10 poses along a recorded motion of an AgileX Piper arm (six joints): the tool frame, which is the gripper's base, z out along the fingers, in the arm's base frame.
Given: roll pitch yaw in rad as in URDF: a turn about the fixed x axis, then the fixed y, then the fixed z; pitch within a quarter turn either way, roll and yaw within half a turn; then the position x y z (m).
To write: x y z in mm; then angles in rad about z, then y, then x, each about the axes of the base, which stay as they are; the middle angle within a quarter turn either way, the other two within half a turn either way. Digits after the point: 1 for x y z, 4 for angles.
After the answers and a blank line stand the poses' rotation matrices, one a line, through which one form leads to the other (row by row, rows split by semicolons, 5 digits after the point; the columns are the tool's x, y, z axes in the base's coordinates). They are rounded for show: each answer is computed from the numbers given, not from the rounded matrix.
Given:
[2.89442 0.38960 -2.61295 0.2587 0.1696 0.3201]
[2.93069 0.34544 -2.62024 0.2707 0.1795 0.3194]
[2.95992 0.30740 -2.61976 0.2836 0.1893 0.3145]
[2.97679 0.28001 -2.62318 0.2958 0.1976 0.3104]
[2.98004 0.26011 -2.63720 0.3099 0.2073 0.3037]
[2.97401 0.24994 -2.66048 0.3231 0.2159 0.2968]
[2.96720 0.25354 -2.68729 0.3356 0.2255 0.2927]
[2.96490 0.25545 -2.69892 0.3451 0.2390 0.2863]
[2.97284 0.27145 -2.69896 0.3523 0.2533 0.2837]
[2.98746 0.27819 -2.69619 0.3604 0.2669 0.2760]
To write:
[258.7 169.6 320.1 2.5224 0.1959 -2.7249]
[270.7 179.5 319.4 2.5497 0.1839 -2.7815]
[283.6 189.3 314.5 2.5647 0.1687 -2.8271]
[295.8 197.6 310.4 2.5775 0.1561 -2.8568]
[309.9 207.3 303.7 2.5963 0.1450 -2.8721]
[323.1 215.9 296.8 2.6207 0.1395 -2.8752]
[335.6 225.5 292.7 2.6451 0.1464 -2.8711]
[345.1 239.0 286.3 2.6556 0.1500 -2.8699]
[352.3 253.3 283.7 2.6529 0.1677 -2.8695]
[360.4 266.9 276.0 2.6508 0.1797 -2.8789]

-0.79878 -0.56928 0.19460; -0.46657 0.79038 0.39701; -0.37982 0.22633 -0.89695
-0.81592 -0.54849 0.18286; -0.46863 0.81263 0.34644; -0.33861 0.19698 -0.92008
-0.82627 -0.53766 0.16793; -0.47510 0.82539 0.30497; -0.30258 0.17221 -0.93744
-0.83478 -0.52817 0.15551; -0.47620 0.83437 0.27759; -0.27637 0.15767 -0.94803
-0.84602 -0.51320 0.14449; -0.46702 0.84408 0.26349; -0.25719 0.15544 -0.95378
-0.85894 -0.49286 0.13901; -0.44839 0.85497 0.26072; -0.24735 0.16162 -0.95535
-0.86984 -0.47129 0.14583; -0.42481 0.86584 0.26432; -0.25083 0.16796 -0.95335
-0.87429 -0.46182 0.14948; -0.41446 0.87052 0.26538; -0.25268 0.17007 -0.95249
-0.87054 -0.46293 0.16691; -0.41264 0.87150 0.26498; -0.26813 0.16180 -0.94970
-0.86774 -0.46376 0.17874; -0.41426 0.87358 0.25545; -0.27462 0.14762 -0.95015

